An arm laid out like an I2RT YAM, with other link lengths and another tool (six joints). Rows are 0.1 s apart.
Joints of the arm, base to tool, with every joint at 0 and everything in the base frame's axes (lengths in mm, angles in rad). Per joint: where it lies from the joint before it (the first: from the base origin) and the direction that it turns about. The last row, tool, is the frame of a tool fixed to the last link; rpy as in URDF.
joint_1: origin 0 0 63.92 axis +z
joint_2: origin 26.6 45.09 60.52 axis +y
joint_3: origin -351.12 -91.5 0 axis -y
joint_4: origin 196 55.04 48 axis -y
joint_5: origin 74 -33.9 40.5 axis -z
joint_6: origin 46.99 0 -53.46 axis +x
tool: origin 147 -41 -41 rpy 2.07 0.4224 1.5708
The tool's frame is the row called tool.
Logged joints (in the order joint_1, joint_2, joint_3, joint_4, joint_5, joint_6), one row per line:
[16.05, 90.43, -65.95, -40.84, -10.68, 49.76]
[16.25, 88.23, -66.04, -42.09, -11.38, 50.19]
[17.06, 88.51, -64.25, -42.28, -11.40, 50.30]
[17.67, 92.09, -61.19, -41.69, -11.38, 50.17]
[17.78, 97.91, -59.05, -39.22, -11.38, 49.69]
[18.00, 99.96, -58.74, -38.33, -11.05, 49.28]
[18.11, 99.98, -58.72, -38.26, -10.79, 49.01]
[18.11, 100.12, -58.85, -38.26, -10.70, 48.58]
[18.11, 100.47, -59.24, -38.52, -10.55, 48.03]
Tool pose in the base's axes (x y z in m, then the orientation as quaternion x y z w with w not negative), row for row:
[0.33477, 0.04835, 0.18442, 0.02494, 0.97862, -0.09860, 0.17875]
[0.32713, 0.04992, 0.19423, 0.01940, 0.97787, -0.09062, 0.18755]
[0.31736, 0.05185, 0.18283, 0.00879, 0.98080, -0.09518, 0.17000]
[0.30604, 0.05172, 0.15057, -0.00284, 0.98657, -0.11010, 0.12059]
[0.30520, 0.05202, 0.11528, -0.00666, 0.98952, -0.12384, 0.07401]
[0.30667, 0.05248, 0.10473, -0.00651, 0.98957, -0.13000, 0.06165]
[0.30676, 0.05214, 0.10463, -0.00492, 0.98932, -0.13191, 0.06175]
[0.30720, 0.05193, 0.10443, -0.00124, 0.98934, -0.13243, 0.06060]
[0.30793, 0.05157, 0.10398, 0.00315, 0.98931, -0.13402, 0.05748]
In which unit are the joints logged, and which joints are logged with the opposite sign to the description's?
The joints are logged in degrees. Opposite sign: joint_3, joint_6.
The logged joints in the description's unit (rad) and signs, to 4 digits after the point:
[0.2801, 1.5783, 1.1510, -0.7128, -0.1864, -0.8685]
[0.2836, 1.5399, 1.1526, -0.7346, -0.1986, -0.8760]
[0.2978, 1.5448, 1.1214, -0.7379, -0.1990, -0.8779]
[0.3084, 1.6073, 1.0680, -0.7276, -0.1986, -0.8756]
[0.3103, 1.7089, 1.0306, -0.6845, -0.1986, -0.8673]
[0.3142, 1.7446, 1.0252, -0.6690, -0.1929, -0.8601]
[0.3161, 1.7450, 1.0249, -0.6678, -0.1883, -0.8554]
[0.3161, 1.7474, 1.0271, -0.6678, -0.1868, -0.8479]
[0.3161, 1.7535, 1.0339, -0.6723, -0.1841, -0.8383]

